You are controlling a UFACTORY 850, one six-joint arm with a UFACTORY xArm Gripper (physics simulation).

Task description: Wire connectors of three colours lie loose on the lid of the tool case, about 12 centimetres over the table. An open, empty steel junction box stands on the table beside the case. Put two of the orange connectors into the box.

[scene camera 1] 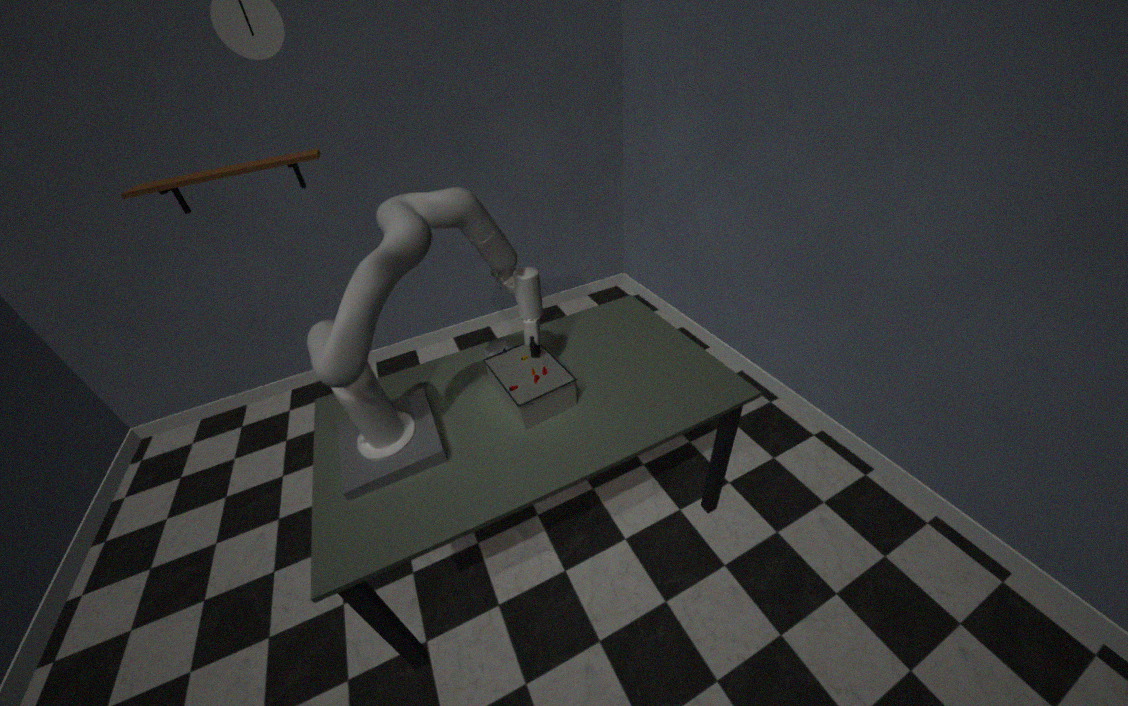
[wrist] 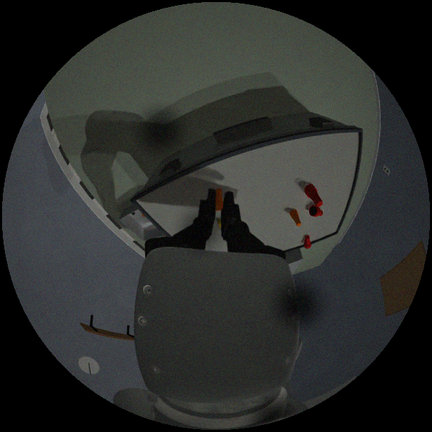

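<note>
My gripper (scene camera 1: 534, 354) (wrist: 218, 200) is shut on an orange connector (wrist: 219, 200), low over the lid (scene camera 1: 549, 385) (wrist: 260, 170) of the tool case. Another orange connector (scene camera 1: 533, 372) (wrist: 295, 217) lies on the lid. A yellow connector (scene camera 1: 524, 358) (wrist: 219, 223) lies close to the fingers, partly hidden by them in the wrist view. Three red connectors (wrist: 313, 194) (wrist: 315, 211) (wrist: 307, 242) lie towards the far side of the lid. The steel junction box (scene camera 1: 496, 348) (wrist: 146, 229) stands beside the case, partly hidden; a small orange spot shows in it in the wrist view.
The green table (scene camera 1: 632, 366) (wrist: 200, 45) carries the case and the arm's grey base plate (scene camera 1: 399, 472). The case's raised dark rim (wrist: 361, 160) runs around the lid. A wooden shelf (scene camera 1: 224, 173) and a round clock (scene camera 1: 247, 24) are on the wall, away from the table.
</note>
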